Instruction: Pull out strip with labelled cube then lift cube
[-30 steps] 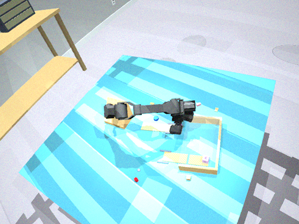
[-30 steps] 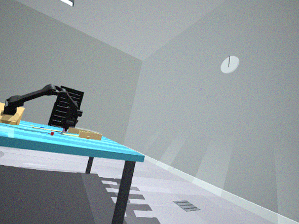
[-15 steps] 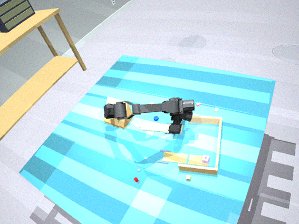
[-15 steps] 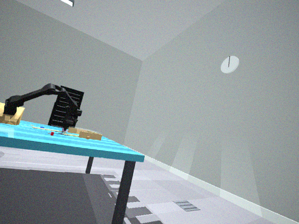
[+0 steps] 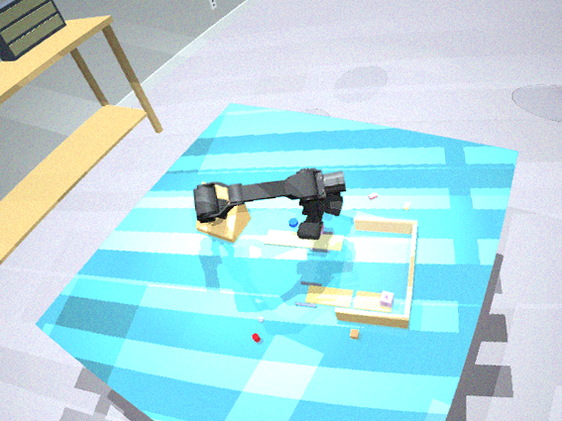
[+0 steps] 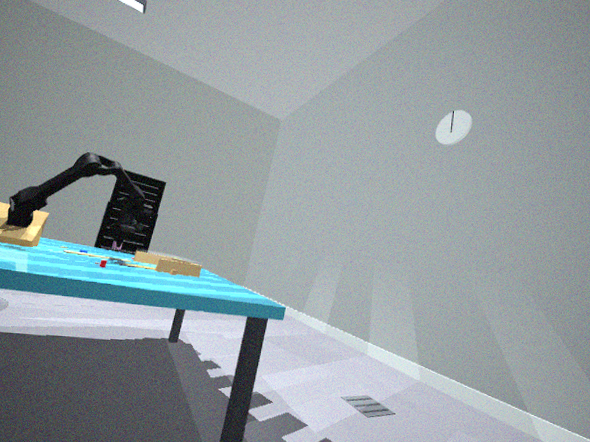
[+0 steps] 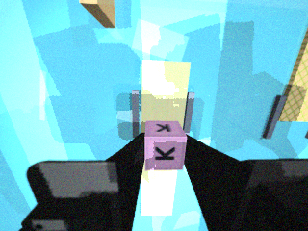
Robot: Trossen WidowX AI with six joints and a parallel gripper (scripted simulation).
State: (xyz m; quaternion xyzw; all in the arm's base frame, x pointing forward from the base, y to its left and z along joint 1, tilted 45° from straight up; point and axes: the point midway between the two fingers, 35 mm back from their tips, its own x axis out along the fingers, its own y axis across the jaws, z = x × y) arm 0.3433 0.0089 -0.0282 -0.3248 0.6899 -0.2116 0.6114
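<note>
My gripper tip is 60 mm past the strip, 20 mm to the left of it and 50 mm above it. The rest, counted from my gripper tip: pink block (100 mm ahead, 220 mm to the left, 50 mm below); blue disc (120 mm behind, 40 mm to the left, 50 mm below); tan cube (210 mm ahead, 270 mm to the right, 50 mm below).
</note>
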